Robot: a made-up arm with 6 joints. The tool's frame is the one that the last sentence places. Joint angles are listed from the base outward.
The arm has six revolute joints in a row. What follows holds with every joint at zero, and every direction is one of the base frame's. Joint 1 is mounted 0.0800 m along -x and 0.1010 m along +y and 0.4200 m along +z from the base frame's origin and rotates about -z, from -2.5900 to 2.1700 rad. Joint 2 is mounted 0.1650 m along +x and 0.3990 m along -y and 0.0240 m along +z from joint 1 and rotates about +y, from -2.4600 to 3.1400 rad. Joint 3 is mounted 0.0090 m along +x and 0.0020 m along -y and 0.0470 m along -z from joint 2 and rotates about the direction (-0.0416, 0.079, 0.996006), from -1.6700 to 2.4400 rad. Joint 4 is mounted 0.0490 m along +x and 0.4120 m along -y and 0.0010 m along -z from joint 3 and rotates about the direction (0.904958, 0.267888, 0.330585), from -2.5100 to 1.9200 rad. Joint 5 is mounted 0.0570 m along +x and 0.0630 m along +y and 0.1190 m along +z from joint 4 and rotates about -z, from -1.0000 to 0.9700 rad. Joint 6 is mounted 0.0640 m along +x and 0.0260 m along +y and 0.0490 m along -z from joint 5 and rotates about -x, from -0.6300 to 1.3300 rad. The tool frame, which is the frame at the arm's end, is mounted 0.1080 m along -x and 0.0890 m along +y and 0.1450 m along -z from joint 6; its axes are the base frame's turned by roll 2.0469, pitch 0.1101 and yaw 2.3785 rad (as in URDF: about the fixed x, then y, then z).
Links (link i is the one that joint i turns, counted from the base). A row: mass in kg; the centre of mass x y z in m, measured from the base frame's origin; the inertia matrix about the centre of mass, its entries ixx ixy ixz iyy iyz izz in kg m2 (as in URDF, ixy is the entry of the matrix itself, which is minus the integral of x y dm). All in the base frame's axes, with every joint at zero. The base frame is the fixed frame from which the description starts. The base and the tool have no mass.
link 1: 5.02; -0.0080 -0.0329 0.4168; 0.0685 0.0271 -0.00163 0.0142 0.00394 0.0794
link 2: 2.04; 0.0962 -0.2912 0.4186; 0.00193 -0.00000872 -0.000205 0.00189 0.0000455 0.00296
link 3: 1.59; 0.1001 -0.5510 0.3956; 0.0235 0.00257 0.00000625 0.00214 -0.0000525 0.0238
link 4: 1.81; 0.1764 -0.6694 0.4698; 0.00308 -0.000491 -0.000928 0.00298 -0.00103 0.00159
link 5: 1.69; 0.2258 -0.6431 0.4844; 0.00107 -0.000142 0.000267 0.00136 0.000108 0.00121
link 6: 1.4; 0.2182 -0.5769 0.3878; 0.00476 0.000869 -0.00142 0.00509 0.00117 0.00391
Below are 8 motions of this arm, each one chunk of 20 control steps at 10 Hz.
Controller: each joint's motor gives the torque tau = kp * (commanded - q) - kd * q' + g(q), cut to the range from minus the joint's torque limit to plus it. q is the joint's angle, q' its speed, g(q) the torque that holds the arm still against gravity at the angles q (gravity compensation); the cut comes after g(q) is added. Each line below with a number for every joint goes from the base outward.
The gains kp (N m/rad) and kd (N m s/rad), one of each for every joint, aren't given. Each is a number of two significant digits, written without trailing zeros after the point. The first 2 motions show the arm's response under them.
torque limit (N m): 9.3 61 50 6.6 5.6 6.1
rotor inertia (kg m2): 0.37 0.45 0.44 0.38 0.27 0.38
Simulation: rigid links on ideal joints. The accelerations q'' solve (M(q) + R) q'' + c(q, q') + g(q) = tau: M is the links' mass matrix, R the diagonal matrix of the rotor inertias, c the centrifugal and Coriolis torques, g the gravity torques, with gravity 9.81 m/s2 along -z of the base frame. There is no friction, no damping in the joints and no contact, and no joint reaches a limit. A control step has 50 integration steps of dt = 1/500 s. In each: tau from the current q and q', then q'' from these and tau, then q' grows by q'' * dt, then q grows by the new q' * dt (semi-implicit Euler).
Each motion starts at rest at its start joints. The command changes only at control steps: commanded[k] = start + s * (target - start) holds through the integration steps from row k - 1 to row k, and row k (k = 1, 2, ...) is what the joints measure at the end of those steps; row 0 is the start. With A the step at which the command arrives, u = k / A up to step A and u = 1 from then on. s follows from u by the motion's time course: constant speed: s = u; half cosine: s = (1 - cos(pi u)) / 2; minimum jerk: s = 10 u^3 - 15 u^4 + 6 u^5; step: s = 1 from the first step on.
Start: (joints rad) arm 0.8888 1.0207 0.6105 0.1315 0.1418 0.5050
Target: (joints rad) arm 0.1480 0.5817 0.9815 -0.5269 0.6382 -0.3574
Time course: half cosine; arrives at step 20
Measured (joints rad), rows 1 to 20:
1: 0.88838 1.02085 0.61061 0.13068 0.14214 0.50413
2: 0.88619 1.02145 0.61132 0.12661 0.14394 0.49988
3: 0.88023 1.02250 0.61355 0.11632 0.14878 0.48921
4: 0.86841 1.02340 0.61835 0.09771 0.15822 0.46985
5: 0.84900 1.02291 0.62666 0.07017 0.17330 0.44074
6: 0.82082 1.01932 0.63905 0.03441 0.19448 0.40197
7: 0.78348 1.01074 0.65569 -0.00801 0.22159 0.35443
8: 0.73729 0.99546 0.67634 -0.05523 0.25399 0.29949
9: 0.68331 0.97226 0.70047 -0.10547 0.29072 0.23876
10: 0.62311 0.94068 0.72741 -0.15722 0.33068 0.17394
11: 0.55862 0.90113 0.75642 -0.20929 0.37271 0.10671
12: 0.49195 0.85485 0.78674 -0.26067 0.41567 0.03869
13: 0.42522 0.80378 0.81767 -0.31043 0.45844 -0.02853
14: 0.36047 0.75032 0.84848 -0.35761 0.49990 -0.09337
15: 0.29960 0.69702 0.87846 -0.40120 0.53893 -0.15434
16: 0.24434 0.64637 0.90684 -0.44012 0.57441 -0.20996
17: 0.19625 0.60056 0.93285 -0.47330 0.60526 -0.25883
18: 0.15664 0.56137 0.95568 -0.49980 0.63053 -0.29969
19: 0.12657 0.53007 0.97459 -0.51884 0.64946 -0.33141
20: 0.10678 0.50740 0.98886 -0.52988 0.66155 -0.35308
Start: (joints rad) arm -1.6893 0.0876 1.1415 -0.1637 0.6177 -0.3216
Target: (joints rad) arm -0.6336 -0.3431 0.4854 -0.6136 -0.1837 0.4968
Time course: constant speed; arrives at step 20
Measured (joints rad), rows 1 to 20:
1: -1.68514 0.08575 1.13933 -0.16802 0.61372 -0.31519
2: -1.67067 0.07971 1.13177 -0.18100 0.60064 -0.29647
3: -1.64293 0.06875 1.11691 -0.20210 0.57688 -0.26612
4: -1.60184 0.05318 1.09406 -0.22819 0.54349 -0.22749
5: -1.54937 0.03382 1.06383 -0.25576 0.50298 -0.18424
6: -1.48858 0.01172 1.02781 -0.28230 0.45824 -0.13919
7: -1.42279 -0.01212 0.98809 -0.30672 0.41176 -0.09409
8: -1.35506 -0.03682 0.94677 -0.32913 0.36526 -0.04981
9: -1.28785 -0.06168 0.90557 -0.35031 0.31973 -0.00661
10: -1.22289 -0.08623 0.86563 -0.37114 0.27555 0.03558
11: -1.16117 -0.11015 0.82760 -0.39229 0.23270 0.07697
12: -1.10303 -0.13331 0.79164 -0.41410 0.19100 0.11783
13: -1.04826 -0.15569 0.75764 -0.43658 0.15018 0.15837
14: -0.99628 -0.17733 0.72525 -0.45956 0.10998 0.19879
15: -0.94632 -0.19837 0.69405 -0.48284 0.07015 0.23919
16: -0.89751 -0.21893 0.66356 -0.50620 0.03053 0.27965
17: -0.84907 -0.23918 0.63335 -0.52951 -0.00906 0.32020
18: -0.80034 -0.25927 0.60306 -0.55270 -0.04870 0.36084
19: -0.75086 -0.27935 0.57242 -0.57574 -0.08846 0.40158
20: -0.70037 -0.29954 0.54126 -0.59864 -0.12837 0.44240
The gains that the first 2 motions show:
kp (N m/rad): 79 14 54 19 7.3 17
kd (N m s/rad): 13 3.6 12 2.4 1.3 3.2
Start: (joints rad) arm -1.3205 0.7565 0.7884 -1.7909 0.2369 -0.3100
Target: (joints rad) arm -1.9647 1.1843 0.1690 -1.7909 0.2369 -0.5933
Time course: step
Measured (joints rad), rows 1 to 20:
1: -1.39346 0.83162 0.65111 -1.78761 0.24228 -0.36339
2: -1.52281 0.98217 0.45071 -1.79188 0.24241 -0.45523
3: -1.65182 1.13949 0.30589 -1.80092 0.23080 -0.53394
4: -1.76824 1.25901 0.22004 -1.80571 0.21265 -0.58395
5: -1.86298 1.31524 0.17551 -1.80352 0.19758 -0.60657
6: -1.93406 1.31412 0.15680 -1.79717 0.19237 -0.61046
7: -1.98261 1.27567 0.15441 -1.79059 0.19876 -0.60534
8: -2.01169 1.22145 0.16125 -1.78628 0.21427 -0.59843
9: -2.02569 1.16854 0.17111 -1.78486 0.23408 -0.59343
10: -2.02906 1.12734 0.17943 -1.78565 0.25309 -0.59117
11: -2.02533 1.10203 0.18409 -1.78750 0.26741 -0.59093
12: -2.01699 1.09239 0.18503 -1.78945 0.27503 -0.59161
13: -2.00585 1.09579 0.18323 -1.79096 0.27573 -0.59241
14: -1.99340 1.10862 0.17990 -1.79190 0.27064 -0.59295
15: -1.98093 1.12712 0.17603 -1.79233 0.26169 -0.59318
16: -1.96954 1.14788 0.17231 -1.79240 0.25099 -0.59321
17: -1.96006 1.16811 0.16914 -1.79228 0.24050 -0.59318
18: -1.95304 1.18572 0.16673 -1.79206 0.23166 -0.59317
19: -1.94866 1.19942 0.16514 -1.79181 0.22533 -0.59321
20: -1.94684 1.20858 0.16431 -1.79158 0.22182 -0.59329

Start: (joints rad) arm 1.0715 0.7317 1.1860 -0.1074 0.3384 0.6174
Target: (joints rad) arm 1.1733 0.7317 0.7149 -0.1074 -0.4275 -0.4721
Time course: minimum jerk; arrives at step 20
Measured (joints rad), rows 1 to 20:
1: 1.07149 0.73171 1.18590 -0.10741 0.33830 0.61719
2: 1.07140 0.73174 1.18513 -0.10746 0.33740 0.61543
3: 1.07127 0.73178 1.18253 -0.10760 0.33407 0.60921
4: 1.07129 0.73170 1.17670 -0.10783 0.32586 0.59474
5: 1.07188 0.73134 1.16632 -0.10810 0.31011 0.56837
6: 1.07352 0.73055 1.15039 -0.10836 0.28450 0.52754
7: 1.07667 0.72929 1.12836 -0.10853 0.24761 0.47119
8: 1.08165 0.72764 1.10022 -0.10859 0.19917 0.39984
9: 1.08858 0.72578 1.06647 -0.10850 0.14007 0.31542
10: 1.09737 0.72395 1.02809 -0.10828 0.07225 0.22091
11: 1.10777 0.72242 0.98640 -0.10790 -0.00163 0.12004
12: 1.11939 0.72141 0.94299 -0.10737 -0.07844 0.01690
13: 1.13174 0.72111 0.89959 -0.10672 -0.15491 -0.08429
14: 1.14426 0.72165 0.85792 -0.10600 -0.22780 -0.17950
15: 1.15636 0.72304 0.81961 -0.10529 -0.29415 -0.26507
16: 1.16743 0.72524 0.78606 -0.10471 -0.35140 -0.33799
17: 1.17693 0.72809 0.75834 -0.10435 -0.39756 -0.39613
18: 1.18438 0.73137 0.73707 -0.10428 -0.43141 -0.43849
19: 1.18941 0.73482 0.72229 -0.10455 -0.45271 -0.46546
20: 1.19185 0.73813 0.71340 -0.10514 -0.46239 -0.47910

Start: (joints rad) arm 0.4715 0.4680 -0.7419 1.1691 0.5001 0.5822
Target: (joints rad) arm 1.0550 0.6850 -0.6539 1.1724 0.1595 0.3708
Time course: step
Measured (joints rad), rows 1 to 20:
1: 0.49523 0.49508 -0.71158 1.16612 0.45986 0.54556
2: 0.54716 0.55285 -0.66589 1.16296 0.37061 0.47688
3: 0.61482 0.61681 -0.63202 1.16267 0.27007 0.41395
4: 0.69617 0.67232 -0.61224 1.16498 0.18387 0.37163
5: 0.79241 0.71342 -0.60191 1.16876 0.12483 0.35055
6: 0.89759 0.73588 -0.60184 1.17421 0.09583 0.34578
7: 0.99483 0.73568 -0.61630 1.18177 0.09263 0.35150
8: 1.07392 0.71764 -0.64019 1.18892 0.10618 0.36140
9: 1.13299 0.69166 -0.66430 1.19257 0.12676 0.37061
10: 1.17415 0.66635 -0.68242 1.19174 0.14701 0.37681
11: 1.19764 0.64563 -0.69414 1.18798 0.16280 0.37996
12: 1.20287 0.63070 -0.70103 1.18356 0.17262 0.38096
13: 1.18935 0.62141 -0.70454 1.18022 0.17677 0.38076
14: 1.16143 0.61918 -0.70240 1.17802 0.17630 0.37962
15: 1.12727 0.62537 -0.69294 1.17625 0.17272 0.37758
16: 1.09274 0.63850 -0.67885 1.17462 0.16783 0.37501
17: 1.06185 0.65565 -0.66372 1.17305 0.16303 0.37239
18: 1.03724 0.67365 -0.65035 1.17150 0.15921 0.37008
19: 1.02029 0.68977 -0.64034 1.17009 0.15670 0.36831
20: 1.01129 0.70215 -0.63423 1.16903 0.15549 0.36721

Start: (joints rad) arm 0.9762 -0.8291 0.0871 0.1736 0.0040 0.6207
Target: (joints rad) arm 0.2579 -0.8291 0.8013 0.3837 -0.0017 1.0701
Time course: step
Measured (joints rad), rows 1 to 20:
1: 0.99978 -0.81572 0.21500 0.21567 0.00423 0.69319
2: 1.02377 -0.81495 0.41676 0.30327 0.00526 0.83609
3: 1.01099 -0.84183 0.57080 0.38519 0.00572 0.96819
4: 0.95442 -0.88400 0.66368 0.43305 0.00488 1.05682
5: 0.85930 -0.92728 0.71238 0.44455 0.00340 1.10100
6: 0.73255 -0.96183 0.73364 0.43231 0.00234 1.11355
7: 0.58003 -0.98160 0.73877 0.41210 0.00256 1.10935
8: 0.42460 -0.97026 0.74642 0.39520 0.00426 1.09981
9: 0.29647 -0.91711 0.76848 0.38570 0.00645 1.09057
10: 0.19729 -0.84237 0.79412 0.38279 0.00803 1.08316
11: 0.11904 -0.76860 0.81389 0.38355 0.00850 1.07766
12: 0.05881 -0.70735 0.82732 0.38512 0.00782 1.07380
13: 0.01619 -0.66346 0.83648 0.38583 0.00626 1.07124
14: -0.00839 -0.63776 0.84310 0.38534 0.00414 1.06971
15: -0.01432 -0.62848 0.84806 0.38412 0.00185 1.06898
16: -0.00088 -0.63214 0.85166 0.38294 -0.00025 1.06889
17: 0.03273 -0.64441 0.85391 0.38242 -0.00185 1.06933
18: 0.08653 -0.66113 0.85398 0.38278 -0.00276 1.07017
19: 0.14943 -0.68406 0.84404 0.38363 -0.00287 1.07089
20: 0.20884 -0.71530 0.82426 0.38471 -0.00201 1.07132

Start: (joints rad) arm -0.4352 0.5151 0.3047 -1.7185 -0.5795 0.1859
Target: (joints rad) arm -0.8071 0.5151 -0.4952 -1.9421 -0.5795 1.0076
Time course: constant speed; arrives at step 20
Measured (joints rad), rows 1 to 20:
1: -0.43987 0.51773 0.29491 -1.72024 -0.57945 0.19231
2: -0.45064 0.52254 0.27262 -1.72598 -0.57955 0.21126
3: -0.46557 0.52711 0.24206 -1.73597 -0.57987 0.24213
4: -0.48294 0.52984 0.20688 -1.74897 -0.58033 0.28132
5: -0.50168 0.53024 0.16931 -1.76323 -0.58073 0.32486
6: -0.52117 0.52860 0.13061 -1.77729 -0.58093 0.36976
7: -0.54105 0.52564 0.09143 -1.79033 -0.58085 0.41426
8: -0.56106 0.52214 0.05209 -1.80218 -0.58053 0.45767
9: -0.58104 0.51878 0.01272 -1.81313 -0.58005 0.49997
10: -0.60084 0.51598 -0.02668 -1.82363 -0.57953 0.54144
11: -0.62036 0.51395 -0.06614 -1.83408 -0.57907 0.58243
12: -0.63953 0.51271 -0.10571 -1.84474 -0.57876 0.62322
13: -0.65835 0.51214 -0.14543 -1.85567 -0.57861 0.66400
14: -0.67686 0.51210 -0.18532 -1.86682 -0.57863 0.70485
15: -0.69510 0.51240 -0.22536 -1.87812 -0.57876 0.74578
16: -0.71316 0.51290 -0.26553 -1.88945 -0.57897 0.78678
17: -0.73114 0.51349 -0.30579 -1.90075 -0.57919 0.82783
18: -0.74912 0.51407 -0.34609 -1.91201 -0.57940 0.86889
19: -0.76717 0.51459 -0.38637 -1.92321 -0.57955 0.90996
20: -0.78534 0.51502 -0.42662 -1.93437 -0.57965 0.95103

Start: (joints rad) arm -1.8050 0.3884 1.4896 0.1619 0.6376 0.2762
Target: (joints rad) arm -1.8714 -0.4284 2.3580 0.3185 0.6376 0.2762
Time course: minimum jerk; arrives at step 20
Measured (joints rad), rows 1 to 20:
1: -1.80496 0.38833 1.48978 0.16194 0.63761 0.27621
2: -1.80463 0.38777 1.49124 0.16226 0.63768 0.27629
3: -1.80374 0.38573 1.49613 0.16336 0.63789 0.27649
4: -1.80221 0.38069 1.50710 0.16584 0.63825 0.27686
5: -1.80040 0.37083 1.52657 0.17025 0.63872 0.27734
6: -1.79903 0.35416 1.55630 0.17697 0.63923 0.27787
7: -1.79907 0.32876 1.59716 0.18613 0.63973 0.27834
8: -1.80146 0.29288 1.64909 0.19767 0.64020 0.27870
9: -1.80692 0.24522 1.71111 0.21137 0.64065 0.27888
10: -1.81568 0.18513 1.78145 0.22680 0.64113 0.27887
11: -1.82736 0.11298 1.85766 0.24340 0.64165 0.27869
12: -1.84093 0.03051 1.93687 0.26044 0.64217 0.27835
13: -1.85482 -0.05895 2.01593 0.27702 0.64256 0.27790
14: -1.86726 -0.15047 2.09165 0.29216 0.64265 0.27736
15: -1.87672 -0.23808 2.16103 0.30489 0.64227 0.27677
16: -1.88242 -0.31573 2.22147 0.31448 0.64134 0.27618
17: -1.88448 -0.37854 2.27105 0.32063 0.63992 0.27563
18: -1.88380 -0.42385 2.30874 0.32354 0.63824 0.27518
19: -1.88155 -0.45159 2.33461 0.32385 0.63661 0.27487
20: -1.87876 -0.46411 2.35001 0.32250 0.63533 0.27475

